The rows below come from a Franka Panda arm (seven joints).
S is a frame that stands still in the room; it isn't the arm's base.
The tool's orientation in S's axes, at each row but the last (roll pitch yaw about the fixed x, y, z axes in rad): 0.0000, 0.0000, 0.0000; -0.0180, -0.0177, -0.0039; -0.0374, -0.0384, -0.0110; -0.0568, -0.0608, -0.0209; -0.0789, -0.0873, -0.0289; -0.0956, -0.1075, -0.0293; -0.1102, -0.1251, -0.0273; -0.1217, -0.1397, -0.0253; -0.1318, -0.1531, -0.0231; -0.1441, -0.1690, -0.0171; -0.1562, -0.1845, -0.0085; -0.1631, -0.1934, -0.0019; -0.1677, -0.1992, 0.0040
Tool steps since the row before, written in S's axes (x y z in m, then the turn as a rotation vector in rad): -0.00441, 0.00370, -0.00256, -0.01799, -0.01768, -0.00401; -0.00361, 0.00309, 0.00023, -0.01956, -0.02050, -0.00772; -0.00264, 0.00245, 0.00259, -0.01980, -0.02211, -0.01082; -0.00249, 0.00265, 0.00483, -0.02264, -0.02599, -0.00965; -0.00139, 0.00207, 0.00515, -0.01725, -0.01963, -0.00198; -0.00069, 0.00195, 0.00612, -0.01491, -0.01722, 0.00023; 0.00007, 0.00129, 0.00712, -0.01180, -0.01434, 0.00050; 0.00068, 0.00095, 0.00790, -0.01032, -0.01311, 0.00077; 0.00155, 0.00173, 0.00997, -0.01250, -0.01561, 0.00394; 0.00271, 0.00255, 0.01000, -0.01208, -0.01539, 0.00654; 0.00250, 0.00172, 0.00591, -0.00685, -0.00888, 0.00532; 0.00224, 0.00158, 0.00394, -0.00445, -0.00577, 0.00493; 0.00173, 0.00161, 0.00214, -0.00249, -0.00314, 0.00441
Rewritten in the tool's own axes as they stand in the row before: -0.00441, 0.00370, -0.00256, -0.01799, -0.01768, -0.00401; -0.00362, 0.00307, 0.00035, -0.01961, -0.02044, -0.00774; -0.00257, 0.00232, 0.00278, -0.01996, -0.02193, -0.01089; -0.00225, 0.00231, 0.00512, -0.02264, -0.02594, -0.00978; -0.00099, 0.00161, 0.00540, -0.01678, -0.02002, -0.00210; -0.00009, 0.00133, 0.00632, -0.01429, -0.01774, 0.00008; 0.00092, 0.00051, 0.00716, -0.01125, -0.01478, 0.00030; 0.00175, 0.00002, 0.00779, -0.00978, -0.01353, 0.00051; 0.00301, 0.00049, 0.00977, -0.01139, -0.01651, 0.00361; 0.00431, 0.00122, 0.00968, -0.01055, -0.01664, 0.00611; 0.00353, 0.00089, 0.00556, -0.00568, -0.00984, 0.00500; 0.00295, 0.00101, 0.00365, -0.00341, -0.00663, 0.00468; 0.00213, 0.00129, 0.00200, -0.00158, -0.00389, 0.00423
